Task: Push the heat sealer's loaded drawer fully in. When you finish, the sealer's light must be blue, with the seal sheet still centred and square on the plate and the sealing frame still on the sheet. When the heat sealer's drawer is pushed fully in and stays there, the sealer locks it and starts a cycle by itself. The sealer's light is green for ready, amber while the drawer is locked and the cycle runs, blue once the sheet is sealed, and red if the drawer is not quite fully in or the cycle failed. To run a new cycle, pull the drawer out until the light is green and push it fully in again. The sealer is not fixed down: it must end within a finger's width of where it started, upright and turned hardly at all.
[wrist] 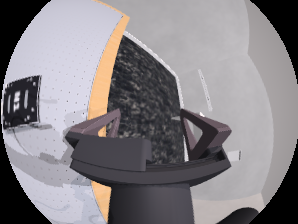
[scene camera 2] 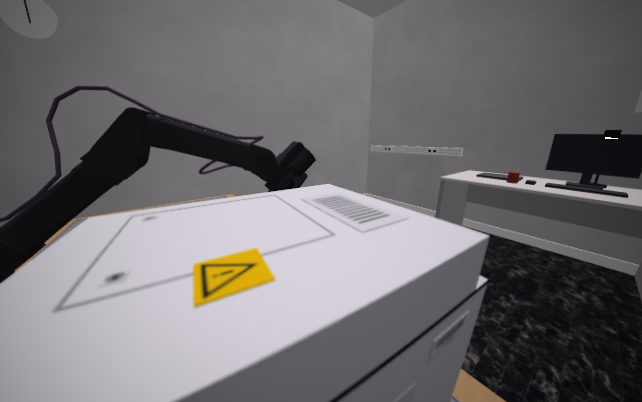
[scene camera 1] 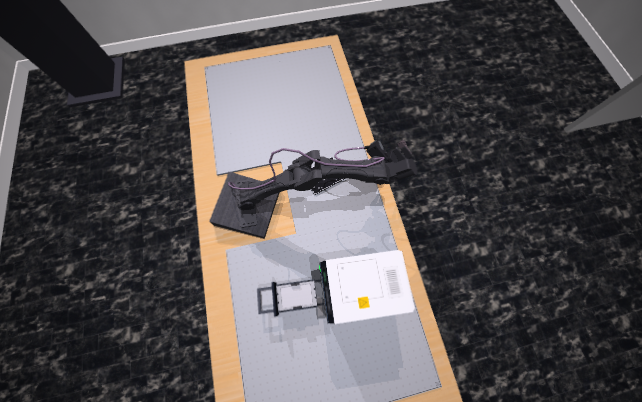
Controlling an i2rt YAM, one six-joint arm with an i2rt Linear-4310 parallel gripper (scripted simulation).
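A white heat sealer and my gripper are visible in the pictures.
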